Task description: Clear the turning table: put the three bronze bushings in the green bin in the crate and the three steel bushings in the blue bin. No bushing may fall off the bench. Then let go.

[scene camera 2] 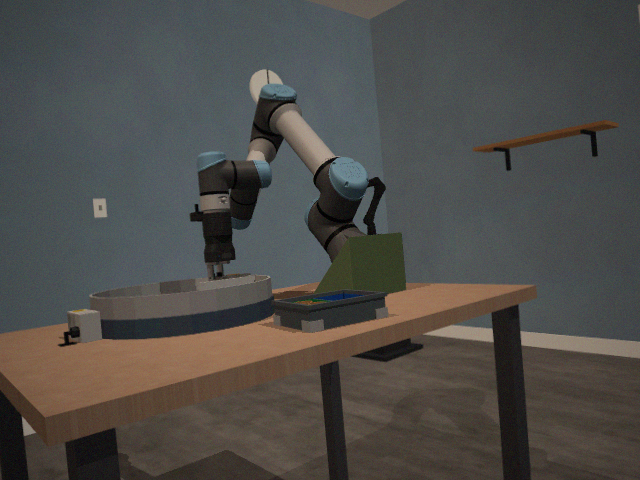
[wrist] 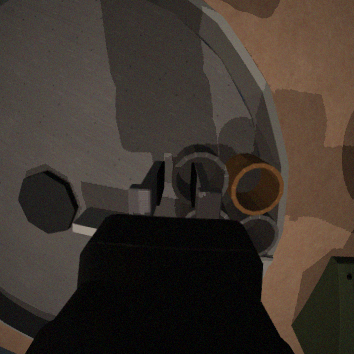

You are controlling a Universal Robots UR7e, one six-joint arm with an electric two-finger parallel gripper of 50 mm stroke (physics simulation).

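Frame: origin at the arm's base, x down, y right, z back, level; centimetres.
Seen in the pictures: gripper, fingertip midpoint: (wrist: 177, 174); arm's base, origin of the base link: (scene camera 2: 359, 262).
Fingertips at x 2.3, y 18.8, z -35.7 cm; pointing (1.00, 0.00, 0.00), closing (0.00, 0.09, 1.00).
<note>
Offsets run from my fingertips to a thing's top centre. "pt": to the spot under its first point. Level surfaces: height alone.
The turning table (scene camera 2: 180, 305) (wrist: 60, 115) has a raised rim. In the wrist view, a bronze bushing {dx -2.4, dy +0.4, dz +5.6 cm} (wrist: 236, 169) stands near the rim, right of my gripper (scene camera 2: 215, 276) (wrist: 177, 174). A steel bushing {dx -2.4, dy +0.5, dz +1.5 cm} (wrist: 201, 155) stands left of it, and the right finger overlaps its opening in the view. Another steel bushing {dx -2.4, dy -3.3, dz +6.4 cm} (wrist: 273, 228) stands below the bronze one. A third grey ring (wrist: 207, 214) is mostly hidden by the gripper body. My gripper is part open and empty, low over the turning table. The crate {dx +1.7, dy -41.6, dz +0.8 cm} (scene camera 2: 346, 313) holds the green bin {pt dx +2.5, dy -39.2, dz +1.6 cm} (scene camera 2: 323, 299), with orange-brown shapes low inside, and the blue bin {pt dx +3.1, dy -36.8, dz +9.7 cm} (scene camera 2: 342, 296).
A green wedge-shaped block (scene camera 2: 377, 262) (wrist: 327, 310) stands on the bench {dx +6.7 cm} (scene camera 2: 439, 304) behind the crate. A dark octagonal hub {dx +0.6, dy -4.8, dz -12.1 cm} (wrist: 47, 202) rises from the turning table, with a pale-edged bar {pt dx -0.8, dy -4.7, dz -6.5 cm} (wrist: 92, 220) beside it. A small white box {dx +0.9, dy -3.8, dz -35.5 cm} (scene camera 2: 88, 325) stands left of the turning table.
</note>
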